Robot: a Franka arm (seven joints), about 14 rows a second.
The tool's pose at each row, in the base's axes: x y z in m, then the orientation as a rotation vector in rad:
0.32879, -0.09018, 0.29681, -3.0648, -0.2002, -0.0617
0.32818, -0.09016, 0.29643, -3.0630, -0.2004, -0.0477
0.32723, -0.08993, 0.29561, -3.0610, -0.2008, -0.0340
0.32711, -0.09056, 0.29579, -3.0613, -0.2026, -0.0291
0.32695, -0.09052, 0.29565, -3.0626, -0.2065, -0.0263
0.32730, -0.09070, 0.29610, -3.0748, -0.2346, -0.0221
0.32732, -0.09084, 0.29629, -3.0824, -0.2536, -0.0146
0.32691, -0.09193, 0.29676, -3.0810, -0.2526, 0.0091
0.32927, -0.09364, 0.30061, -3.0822, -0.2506, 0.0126
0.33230, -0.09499, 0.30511, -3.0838, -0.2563, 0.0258
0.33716, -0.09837, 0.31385, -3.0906, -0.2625, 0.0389
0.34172, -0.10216, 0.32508, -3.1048, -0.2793, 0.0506
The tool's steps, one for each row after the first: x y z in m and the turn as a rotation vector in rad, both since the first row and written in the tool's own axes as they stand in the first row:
-0.00062, -0.00007, 0.00036, 0.0026, -0.0089, 0.0002
-0.00157, -0.00037, 0.00116, 0.0053, -0.0177, 0.0002
-0.00176, 0.00022, 0.00093, 0.0052, -0.0209, -0.0009
-0.00192, 0.00017, 0.00107, 0.0039, -0.0230, -0.0033
-0.00157, 0.00037, 0.00062, -0.0097, -0.0273, -0.0212
-0.00156, 0.00049, 0.00042, -0.0181, -0.0331, -0.0330
-0.00209, 0.00149, -0.00014, -0.0156, -0.0483, -0.0319
0.00020, 0.00323, -0.00402, -0.0165, -0.0506, -0.0305
0.00323, 0.00466, -0.00850, -0.0180, -0.0593, -0.0338
0.00800, 0.00806, -0.01728, -0.0248, -0.0683, -0.0373
0.01253, 0.01166, -0.02858, -0.0399, -0.0771, -0.0473

